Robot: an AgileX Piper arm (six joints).
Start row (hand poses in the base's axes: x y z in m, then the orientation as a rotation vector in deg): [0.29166 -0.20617 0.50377 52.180 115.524 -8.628]
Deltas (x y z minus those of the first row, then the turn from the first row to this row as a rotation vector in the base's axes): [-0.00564 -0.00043 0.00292 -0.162 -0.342 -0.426]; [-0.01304 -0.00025 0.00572 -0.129 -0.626 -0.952]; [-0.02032 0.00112 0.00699 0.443 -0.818 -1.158]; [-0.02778 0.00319 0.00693 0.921 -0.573 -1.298]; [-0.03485 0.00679 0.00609 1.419 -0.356 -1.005]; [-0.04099 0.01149 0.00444 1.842 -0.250 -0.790]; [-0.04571 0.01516 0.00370 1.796 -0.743 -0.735]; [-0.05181 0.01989 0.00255 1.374 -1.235 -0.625]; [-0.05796 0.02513 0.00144 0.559 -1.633 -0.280]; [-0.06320 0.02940 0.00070 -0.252 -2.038 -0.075]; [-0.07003 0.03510 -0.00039 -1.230 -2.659 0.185]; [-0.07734 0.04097 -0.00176 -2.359 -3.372 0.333]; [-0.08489 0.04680 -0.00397 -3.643 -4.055 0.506]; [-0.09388 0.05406 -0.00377 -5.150 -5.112 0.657]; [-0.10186 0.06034 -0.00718 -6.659 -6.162 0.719]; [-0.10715 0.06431 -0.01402 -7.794 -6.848 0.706]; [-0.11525 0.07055 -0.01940 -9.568 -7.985 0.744]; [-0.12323 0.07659 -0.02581 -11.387 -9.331 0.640]
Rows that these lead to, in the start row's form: [0.28602 -0.20660 0.50669 52.481 114.987 -8.860]; [0.27862 -0.20642 0.50949 53.009 114.506 -8.981]; [0.27134 -0.20505 0.51076 53.559 114.376 -8.433]; [0.26388 -0.20298 0.51070 54.025 114.654 -8.153]; [0.25681 -0.19938 0.50986 54.061 115.098 -7.598]; [0.25067 -0.19468 0.50821 54.117 115.388 -7.107]; [0.24595 -0.19101 0.50747 53.983 114.944 -6.887]; [0.23985 -0.18628 0.50632 53.558 114.439 -7.012]; [0.23370 -0.18104 0.50521 52.660 114.030 -7.442]; [0.22846 -0.17677 0.50447 51.907 113.551 -7.940]; [0.22163 -0.17107 0.50338 50.975 112.852 -8.465]; [0.21432 -0.16520 0.50201 50.055 111.980 -9.152]; [0.20677 -0.15937 0.49980 49.019 111.101 -9.984]; [0.19778 -0.15211 0.50000 47.834 109.806 -10.856]; [0.18980 -0.14583 0.49659 46.740 108.472 -11.769]; [0.18451 -0.14186 0.48975 45.986 107.534 -12.531]; [0.17641 -0.13562 0.48437 44.747 106.025 -13.646]; [0.16843 -0.12958 0.47796 43.603 104.246 -14.761]
